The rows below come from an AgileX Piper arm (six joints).
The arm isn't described. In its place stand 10 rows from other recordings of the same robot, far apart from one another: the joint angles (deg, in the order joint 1, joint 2, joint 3, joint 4, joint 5, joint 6), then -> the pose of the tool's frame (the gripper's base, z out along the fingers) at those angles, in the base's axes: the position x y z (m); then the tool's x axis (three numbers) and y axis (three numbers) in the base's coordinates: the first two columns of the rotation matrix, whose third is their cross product.
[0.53 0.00 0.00 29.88 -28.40 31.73] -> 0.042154 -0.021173 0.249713 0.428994 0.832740 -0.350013 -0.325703 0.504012 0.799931
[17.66 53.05 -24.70 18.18 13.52 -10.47] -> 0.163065 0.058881 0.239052 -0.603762 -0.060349 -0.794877 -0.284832 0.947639 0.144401
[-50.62 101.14 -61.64 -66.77 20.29 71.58] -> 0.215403 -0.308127 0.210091 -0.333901 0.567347 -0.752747 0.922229 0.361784 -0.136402
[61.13 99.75 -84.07 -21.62 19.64 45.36] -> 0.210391 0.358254 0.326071 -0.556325 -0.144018 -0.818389 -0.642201 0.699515 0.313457
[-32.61 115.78 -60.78 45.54 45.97 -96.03] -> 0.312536 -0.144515 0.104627 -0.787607 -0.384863 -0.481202 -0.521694 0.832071 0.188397
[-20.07 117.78 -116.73 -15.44 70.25 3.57] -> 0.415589 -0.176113 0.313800 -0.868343 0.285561 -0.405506 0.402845 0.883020 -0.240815
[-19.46 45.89 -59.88 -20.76 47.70 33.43] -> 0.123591 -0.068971 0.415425 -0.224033 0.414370 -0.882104 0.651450 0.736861 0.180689
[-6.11 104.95 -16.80 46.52 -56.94 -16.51] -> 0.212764 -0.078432 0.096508 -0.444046 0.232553 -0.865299 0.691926 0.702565 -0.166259
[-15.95 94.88 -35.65 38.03 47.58 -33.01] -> 0.222749 -0.020618 0.129746 -0.979520 0.196093 0.045707 0.194937 0.866737 0.459094
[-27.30 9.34 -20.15 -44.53 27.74 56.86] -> 0.029572 -0.048691 0.289275 0.126206 0.224754 -0.966208 0.715275 0.654258 0.245619
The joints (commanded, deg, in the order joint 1, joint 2, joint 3, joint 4, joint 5, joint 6), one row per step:
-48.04, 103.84, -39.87, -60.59, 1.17, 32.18
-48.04, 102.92, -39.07, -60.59, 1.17, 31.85
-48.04, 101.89, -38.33, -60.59, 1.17, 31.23
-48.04, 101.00, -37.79, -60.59, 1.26, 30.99
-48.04, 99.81, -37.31, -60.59, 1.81, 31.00
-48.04, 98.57, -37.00, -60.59, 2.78, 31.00
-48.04, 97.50, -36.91, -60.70, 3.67, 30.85
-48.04, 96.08, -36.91, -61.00, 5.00, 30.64
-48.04, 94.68, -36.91, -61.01, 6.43, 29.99
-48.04, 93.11, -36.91, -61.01, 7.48, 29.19
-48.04, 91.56, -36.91, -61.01, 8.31, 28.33
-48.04, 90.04, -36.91, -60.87, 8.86, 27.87
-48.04, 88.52, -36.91, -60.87, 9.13, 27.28
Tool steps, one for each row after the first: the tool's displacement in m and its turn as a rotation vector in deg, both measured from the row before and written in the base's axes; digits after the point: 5 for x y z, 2 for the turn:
-0.00246, 0.00273, 0.00206, -0.20, 0.05, 0.28
-0.00226, 0.00252, 0.00276, -0.42, 0.05, 0.53
-0.00179, 0.00180, 0.00263, -0.35, -0.06, 0.16
-0.00227, 0.00139, 0.00411, -0.60, 0.00, -0.26
-0.00240, 0.00066, 0.00473, -0.81, 0.22, -0.46
-0.00163, -0.00003, 0.00467, -0.92, 0.23, -0.21
-0.00211, -0.00043, 0.00658, -1.39, 0.41, -0.25
-0.00237, -0.00032, 0.00643, -1.40, 0.58, -0.20
-0.00196, 0.00002, 0.00736, -1.51, 0.22, 0.09
-0.00176, 0.00025, 0.00730, -1.48, 0.09, 0.23
-0.00146, 0.00052, 0.00718, -1.25, -0.39, -0.06
-0.00116, 0.00074, 0.00725, -1.33, -0.48, 0.30

